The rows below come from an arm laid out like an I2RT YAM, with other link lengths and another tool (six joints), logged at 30 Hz.
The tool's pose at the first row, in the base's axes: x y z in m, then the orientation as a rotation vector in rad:
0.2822, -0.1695, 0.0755, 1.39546, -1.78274, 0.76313
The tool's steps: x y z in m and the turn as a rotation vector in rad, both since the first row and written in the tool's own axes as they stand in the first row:
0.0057, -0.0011, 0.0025, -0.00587, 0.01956, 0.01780
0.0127, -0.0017, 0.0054, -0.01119, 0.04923, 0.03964
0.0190, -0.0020, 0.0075, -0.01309, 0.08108, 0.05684
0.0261, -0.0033, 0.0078, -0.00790, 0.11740, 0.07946
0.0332, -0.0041, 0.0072, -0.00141, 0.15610, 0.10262
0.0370, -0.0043, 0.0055, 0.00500, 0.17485, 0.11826
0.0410, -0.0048, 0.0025, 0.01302, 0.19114, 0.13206
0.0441, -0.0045, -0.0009, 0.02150, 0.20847, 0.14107
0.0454, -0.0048, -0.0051, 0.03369, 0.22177, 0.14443
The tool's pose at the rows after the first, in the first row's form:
0.2820, -0.1748, 0.0789, 1.36553, -1.78317, 0.77777
0.2811, -0.1811, 0.0831, 1.32651, -1.77866, 0.80048
0.2801, -0.1862, 0.0872, 1.29202, -1.76781, 0.82497
0.2803, -0.1906, 0.0930, 1.25478, -1.75623, 0.86119
0.2802, -0.1941, 0.0992, 1.21622, -1.74238, 0.89963
0.2802, -0.1948, 0.1033, 1.19580, -1.73830, 0.92348
0.2807, -0.1946, 0.1083, 1.17928, -1.73434, 0.94661
0.2806, -0.1934, 0.1128, 1.16626, -1.72569, 0.96816
0.2815, -0.1908, 0.1162, 1.16256, -1.71535, 0.98844

